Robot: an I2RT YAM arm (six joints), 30 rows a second.
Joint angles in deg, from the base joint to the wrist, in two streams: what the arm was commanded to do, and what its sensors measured. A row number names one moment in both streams.
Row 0, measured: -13.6 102.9 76.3 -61.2 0.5 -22.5
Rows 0 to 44, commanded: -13.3 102.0 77.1 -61.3 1.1 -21.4; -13.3 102.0 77.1 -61.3 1.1 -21.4; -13.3 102.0 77.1 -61.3 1.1 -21.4; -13.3 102.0 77.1 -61.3 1.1 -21.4; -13.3 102.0 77.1 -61.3 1.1 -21.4; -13.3 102.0 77.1 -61.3 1.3 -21.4; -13.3 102.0 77.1 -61.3 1.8 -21.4; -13.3 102.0 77.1 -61.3 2.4 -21.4; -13.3 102.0 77.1 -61.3 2.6 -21.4; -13.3 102.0 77.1 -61.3 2.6 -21.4; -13.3 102.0 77.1 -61.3 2.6 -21.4; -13.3 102.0 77.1 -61.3 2.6 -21.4; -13.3 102.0 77.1 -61.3 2.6 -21.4; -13.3 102.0 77.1 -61.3 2.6 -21.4; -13.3 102.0 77.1 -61.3 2.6 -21.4; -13.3 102.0 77.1 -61.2 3.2 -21.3; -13.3 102.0 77.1 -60.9 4.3 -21.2; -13.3 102.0 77.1 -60.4 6.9 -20.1; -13.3 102.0 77.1 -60.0 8.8 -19.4; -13.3 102.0 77.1 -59.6 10.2 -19.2; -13.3 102.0 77.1 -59.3 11.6 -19.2; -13.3 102.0 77.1 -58.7 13.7 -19.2; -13.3 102.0 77.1 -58.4 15.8 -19.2; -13.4 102.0 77.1 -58.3 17.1 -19.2; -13.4 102.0 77.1 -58.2 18.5 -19.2; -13.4 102.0 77.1 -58.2 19.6 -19.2; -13.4 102.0 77.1 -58.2 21.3 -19.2; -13.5 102.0 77.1 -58.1 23.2 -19.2; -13.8 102.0 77.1 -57.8 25.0 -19.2; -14.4 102.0 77.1 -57.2 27.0 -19.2; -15.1 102.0 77.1 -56.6 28.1 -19.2; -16.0 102.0 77.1 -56.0 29.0 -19.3; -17.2 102.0 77.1 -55.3 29.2 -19.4; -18.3 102.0 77.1 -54.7 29.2 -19.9; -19.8 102.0 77.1 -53.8 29.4 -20.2; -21.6 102.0 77.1 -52.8 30.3 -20.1; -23.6 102.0 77.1 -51.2 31.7 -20.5; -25.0 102.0 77.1 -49.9 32.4 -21.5; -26.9 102.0 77.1 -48.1 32.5 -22.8; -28.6 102.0 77.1 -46.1 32.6 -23.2; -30.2 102.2 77.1 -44.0 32.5 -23.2; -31.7 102.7 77.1 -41.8 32.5 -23.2; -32.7 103.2 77.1 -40.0 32.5 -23.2; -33.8 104.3 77.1 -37.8 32.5 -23.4; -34.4 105.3 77.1 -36.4 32.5 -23.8
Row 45, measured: -31.9 103.1 76.4 -40.2 30.6 -22.2
